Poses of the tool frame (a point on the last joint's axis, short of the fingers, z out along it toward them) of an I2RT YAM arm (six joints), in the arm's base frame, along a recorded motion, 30 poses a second.
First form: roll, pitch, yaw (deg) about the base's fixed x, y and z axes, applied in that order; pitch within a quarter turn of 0, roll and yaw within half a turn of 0; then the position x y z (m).
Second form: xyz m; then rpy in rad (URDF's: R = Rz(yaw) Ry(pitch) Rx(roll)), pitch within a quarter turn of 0, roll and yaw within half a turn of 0. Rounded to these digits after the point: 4 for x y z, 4 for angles.
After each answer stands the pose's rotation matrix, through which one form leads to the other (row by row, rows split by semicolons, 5 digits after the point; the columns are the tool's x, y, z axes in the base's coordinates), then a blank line. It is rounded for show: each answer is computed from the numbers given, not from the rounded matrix.
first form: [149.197 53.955 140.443 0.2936 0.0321 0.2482]
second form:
[0.2936 0.0321 0.2482 2.6040 0.9417 2.4512]
-0.45367 0.22778 0.86157; 0.37473 0.92592 -0.04747; -0.80856 0.30132 -0.50541

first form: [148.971 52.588 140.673 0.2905 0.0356 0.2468]
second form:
[0.2905 0.0356 0.2468 2.6000 0.9178 2.4552]
-0.46996 0.22635 0.85317; 0.38503 0.92233 -0.03261; -0.79429 0.31317 -0.52061

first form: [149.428 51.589 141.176 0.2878 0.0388 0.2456]
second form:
[0.2878 0.0388 0.2456 2.6080 0.9004 2.4640]
-0.48404 0.22929 0.84447; 0.38951 0.92063 -0.02670; -0.78357 0.31601 -0.53493

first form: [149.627 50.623 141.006 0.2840 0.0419 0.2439]
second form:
[0.2840 0.0419 0.2439 2.6115 0.8835 2.4610]
-0.49308 0.23911 0.83648; 0.39920 0.91648 -0.02666; -0.77299 0.32078 -0.54735

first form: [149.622 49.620 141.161 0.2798 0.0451 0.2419]
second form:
[0.2798 0.0451 0.2419 2.6114 0.8660 2.4637]
-0.50462 0.24098 0.82903; 0.40629 0.91356 -0.01824; -0.76176 0.32762 -0.55891

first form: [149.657 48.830 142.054 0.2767 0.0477 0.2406]
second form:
[0.2767 0.0477 0.2406 2.6120 0.8522 2.4793]
-0.51913 0.23080 0.82295; 0.40480 0.91441 -0.00110; -0.75276 0.33255 -0.56812

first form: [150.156 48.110 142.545 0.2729 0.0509 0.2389]
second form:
[0.2729 0.0509 0.2389 2.6207 0.8397 2.4879]
-0.53004 0.23341 0.81521; 0.40606 0.91385 0.00236; -0.74443 0.33228 -0.57915

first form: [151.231 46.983 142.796 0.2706 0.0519 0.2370]
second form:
[0.2706 0.0519 0.2370 2.6395 0.8200 2.4923]
-0.54338 0.24975 0.80148; 0.41250 0.91095 -0.00419; -0.73115 0.32834 -0.59801

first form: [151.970 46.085 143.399 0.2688 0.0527 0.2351]
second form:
[0.2688 0.0527 0.2351 2.6524 0.8043 2.5028]
-0.55682 0.25453 0.79067; 0.41355 0.91048 -0.00187; -0.72037 0.32594 -0.61223

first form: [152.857 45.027 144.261 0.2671 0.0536 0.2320]
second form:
[0.2671 0.0536 0.2320 2.6679 0.7859 2.5178]
-0.57368 0.25780 0.77745; 0.41282 0.91081 0.00260; -0.70744 0.32244 -0.62894

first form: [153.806 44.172 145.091 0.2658 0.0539 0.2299]
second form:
[0.2658 0.0539 0.2299 2.6844 0.7709 2.5323]
-0.58819 0.26127 0.76536; 0.41046 0.91187 0.00417; -0.69681 0.31660 -0.64359

